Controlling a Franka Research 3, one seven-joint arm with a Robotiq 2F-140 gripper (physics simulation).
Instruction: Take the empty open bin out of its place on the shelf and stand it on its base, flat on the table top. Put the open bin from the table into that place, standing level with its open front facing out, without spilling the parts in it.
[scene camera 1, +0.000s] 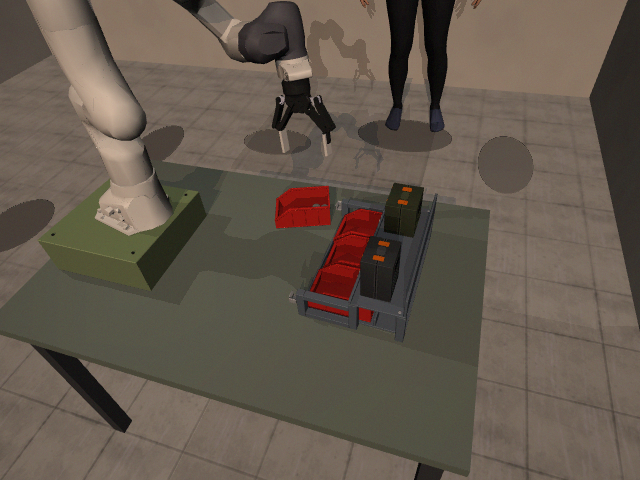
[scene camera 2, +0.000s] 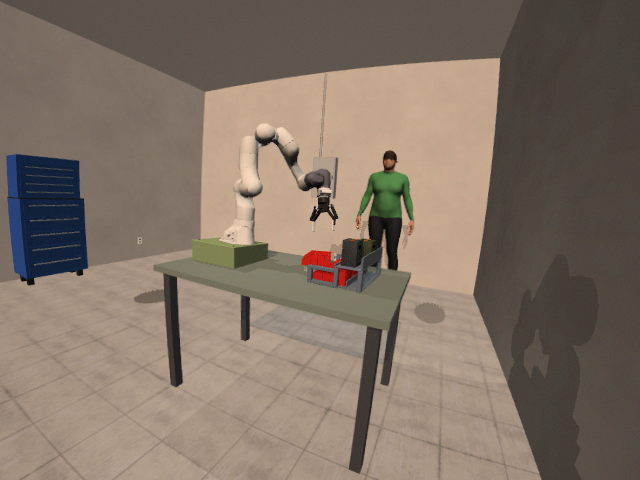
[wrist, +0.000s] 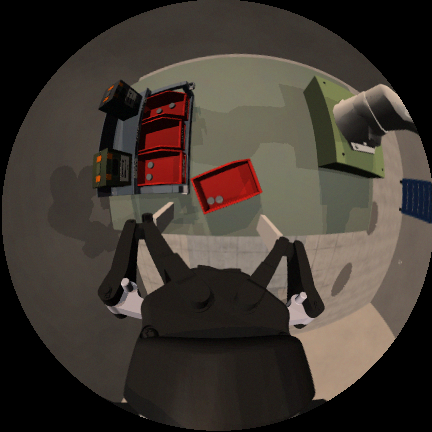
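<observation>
The loose red open bin stands on its base on the table, turned at an angle beside the shelf; two grey round parts lie in it. The grey shelf holds three red bins in a row. The middle bin shows no parts. The bin on one side and the bin on the other side each hold two grey parts in the wrist view. My gripper is open and empty, high above the table's far edge.
A black box and a dark green box stand on the shelf behind the bins. The green robot base block is at the table's other end. A person stands beyond the table.
</observation>
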